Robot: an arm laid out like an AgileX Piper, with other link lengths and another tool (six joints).
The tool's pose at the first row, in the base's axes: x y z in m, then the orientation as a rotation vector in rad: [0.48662, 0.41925, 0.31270, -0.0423, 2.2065, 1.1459]
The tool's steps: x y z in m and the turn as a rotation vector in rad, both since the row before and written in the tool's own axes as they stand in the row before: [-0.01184, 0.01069, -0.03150, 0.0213, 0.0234, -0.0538]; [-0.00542, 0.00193, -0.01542, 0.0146, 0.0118, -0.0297]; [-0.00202, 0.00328, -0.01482, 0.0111, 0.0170, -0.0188]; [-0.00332, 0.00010, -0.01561, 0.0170, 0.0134, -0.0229]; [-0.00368, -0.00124, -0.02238, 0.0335, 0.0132, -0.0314]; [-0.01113, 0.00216, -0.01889, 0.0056, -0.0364, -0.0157]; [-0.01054, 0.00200, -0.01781, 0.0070, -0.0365, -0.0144]
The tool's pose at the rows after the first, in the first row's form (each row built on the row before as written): [0.47613, 0.39944, 0.33998, -0.1059, 2.2243, 1.0976]; [0.47180, 0.38825, 0.35125, -0.1391, 2.2338, 1.0672]; [0.46465, 0.37928, 0.36140, -0.1647, 2.2489, 1.0471]; [0.45939, 0.36756, 0.37087, -0.1903, 2.2621, 1.0174]; [0.45161, 0.35028, 0.38339, -0.2182, 2.2794, 0.9640]; [0.45001, 0.33773, 0.40143, -0.2142, 2.2438, 0.9460]; [0.44774, 0.32587, 0.41836, -0.2081, 2.2091, 0.9272]
